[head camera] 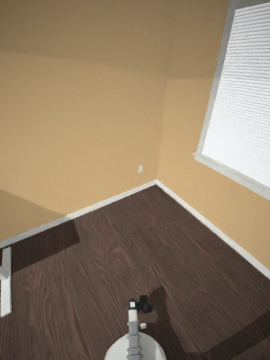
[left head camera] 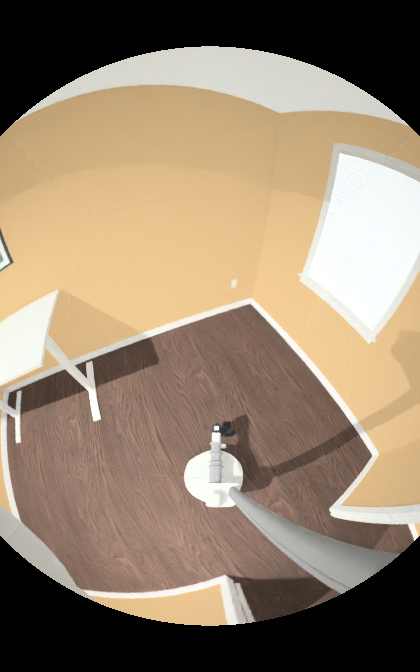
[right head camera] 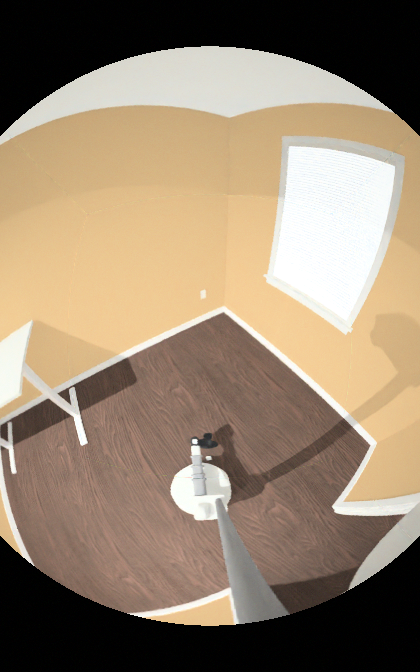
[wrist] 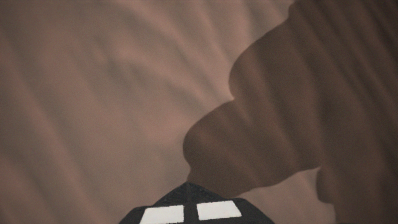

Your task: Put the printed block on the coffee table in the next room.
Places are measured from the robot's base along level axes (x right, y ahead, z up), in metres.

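Pixels of known places: gripper, fingertip midpoint: (wrist: 188, 198).
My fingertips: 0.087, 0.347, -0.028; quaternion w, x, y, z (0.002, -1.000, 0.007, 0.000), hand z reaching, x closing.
Note:
For each thing: its top centre in the pictures, then the offset to it from my fingertips, as dx, dy, dz. "*": a spot on its surface instead.
- small white block at its top centre: (head camera: 143, 325) -0.011, -0.098, +0.029
- window at a spot on its surface: (head camera: 240, 95) * +0.823, +0.950, +1.457
A small white block (head camera: 143, 326) (left head camera: 223, 445) (right head camera: 208, 458), which looks like the printed block, lies on the dark wood floor beside the arm, close to the robot's base. My gripper (head camera: 144, 304) (left head camera: 228, 429) (right head camera: 208, 441) (wrist: 188, 198) is shut and empty, low over the floor. In the head views it is a little farther from the base than the block. In the wrist view its black fingertips meet at the bottom edge, and the block does not show there. The coffee table does not show in these views.
A white table (left head camera: 25, 340) (right head camera: 11, 367) with white legs stands at the left by the wall. Tan walls meet at a corner ahead, with a window (head camera: 240, 95) (left head camera: 370, 235) (right head camera: 330, 230) on the right. A wall end (left head camera: 350, 510) (right head camera: 352, 506) juts out at the lower right.

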